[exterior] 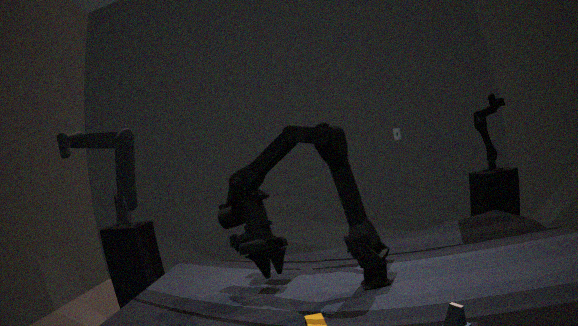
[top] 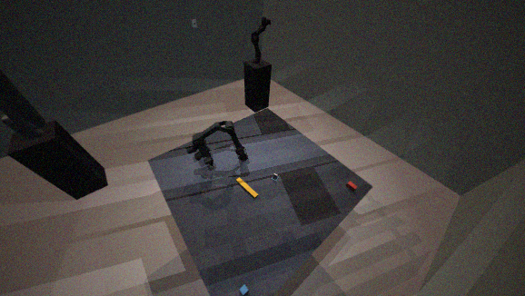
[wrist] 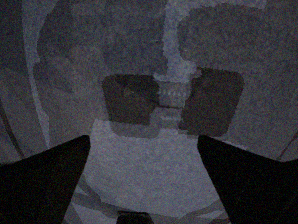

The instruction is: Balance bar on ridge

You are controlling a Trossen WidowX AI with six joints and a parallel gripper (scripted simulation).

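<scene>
Now: gripper tip 34 cm short of the bar, 10 cm to the right of it and 3 cm above it. Also, from my gripper tip: blue block (82 cm ahead, 25 cm to the right, 2 cm below); then red block (82 cm ahead, 75 cm to the left, 2 cm below).
</scene>
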